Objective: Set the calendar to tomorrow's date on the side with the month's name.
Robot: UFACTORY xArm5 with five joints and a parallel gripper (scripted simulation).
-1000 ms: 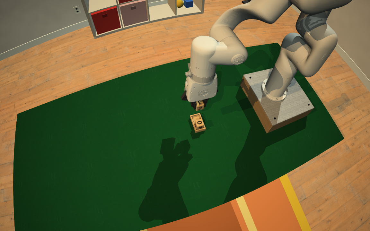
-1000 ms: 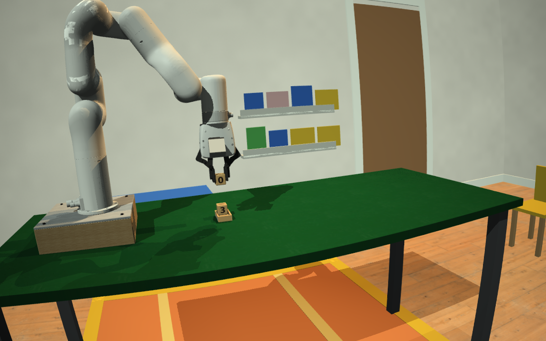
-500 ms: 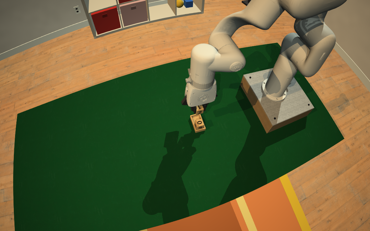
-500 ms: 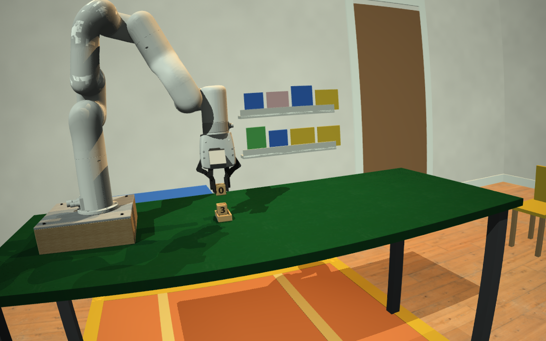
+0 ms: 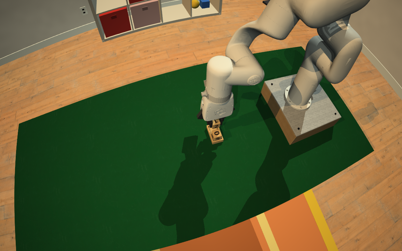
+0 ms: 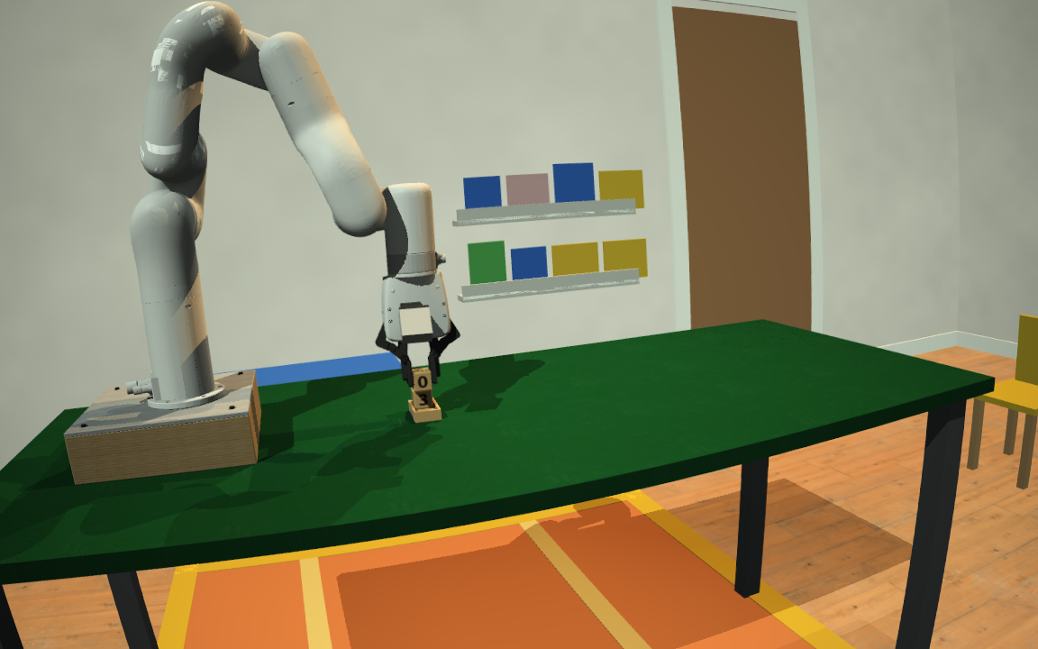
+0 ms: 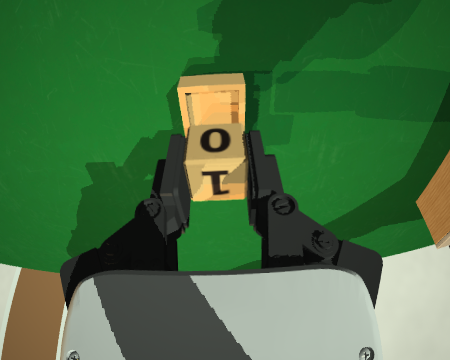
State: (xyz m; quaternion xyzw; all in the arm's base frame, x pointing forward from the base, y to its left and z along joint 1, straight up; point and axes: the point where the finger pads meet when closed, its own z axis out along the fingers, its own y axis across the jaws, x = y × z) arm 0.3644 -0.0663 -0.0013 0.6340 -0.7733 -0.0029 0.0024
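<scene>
Right now my hand is 50 mm above the date cube, 30 mm to the right of it and 10 mm short of it. From my hand the other things lie so: wooden tray (70 mm below, 20 mm to the left).
</scene>
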